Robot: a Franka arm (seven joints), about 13 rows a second.
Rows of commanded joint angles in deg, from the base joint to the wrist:
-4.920 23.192 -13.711 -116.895 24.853 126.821 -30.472
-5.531 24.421 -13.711 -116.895 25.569 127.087 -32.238
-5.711 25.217 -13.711 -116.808 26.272 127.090 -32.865
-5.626 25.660 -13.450 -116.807 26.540 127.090 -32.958
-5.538 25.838 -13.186 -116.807 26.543 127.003 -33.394
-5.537 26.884 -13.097 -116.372 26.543 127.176 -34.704
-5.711 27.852 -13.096 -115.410 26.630 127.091 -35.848
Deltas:
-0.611 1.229 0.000 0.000 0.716 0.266 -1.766
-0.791 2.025 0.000 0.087 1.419 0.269 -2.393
-0.706 2.468 0.261 0.088 1.687 0.269 -2.486
-0.618 2.646 0.525 0.088 1.690 0.182 -2.922
-0.617 3.692 0.614 0.523 1.690 0.355 -4.232
-0.791 4.660 0.615 1.485 1.777 0.270 -5.376

